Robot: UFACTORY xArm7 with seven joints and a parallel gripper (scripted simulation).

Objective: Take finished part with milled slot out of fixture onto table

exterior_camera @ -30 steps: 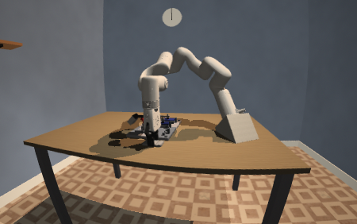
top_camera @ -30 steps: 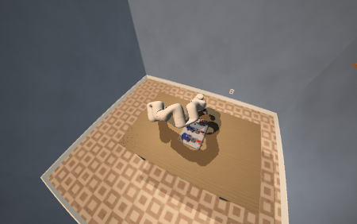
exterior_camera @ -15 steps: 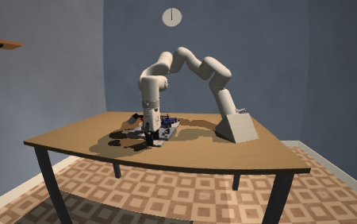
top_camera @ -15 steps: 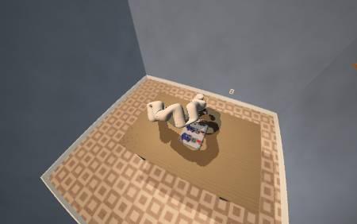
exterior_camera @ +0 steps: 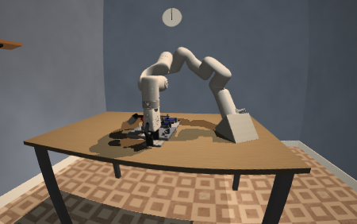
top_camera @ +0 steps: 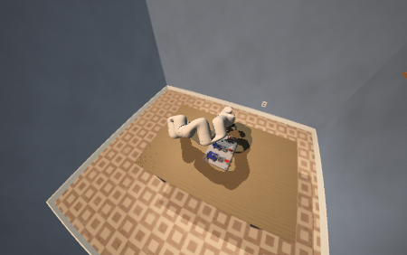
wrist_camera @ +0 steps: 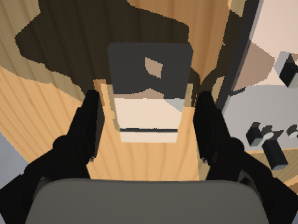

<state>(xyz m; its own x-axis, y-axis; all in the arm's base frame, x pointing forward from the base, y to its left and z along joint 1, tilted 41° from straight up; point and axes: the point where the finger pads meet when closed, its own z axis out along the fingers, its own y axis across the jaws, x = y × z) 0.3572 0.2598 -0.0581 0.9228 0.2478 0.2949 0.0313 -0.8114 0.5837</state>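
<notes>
My hand is 10 mm past the finished part and 20 mm above it. The rest, counted from my hand: grey fixture plate 70 mm ahead, 230 mm to the right, 10 mm below.
</notes>
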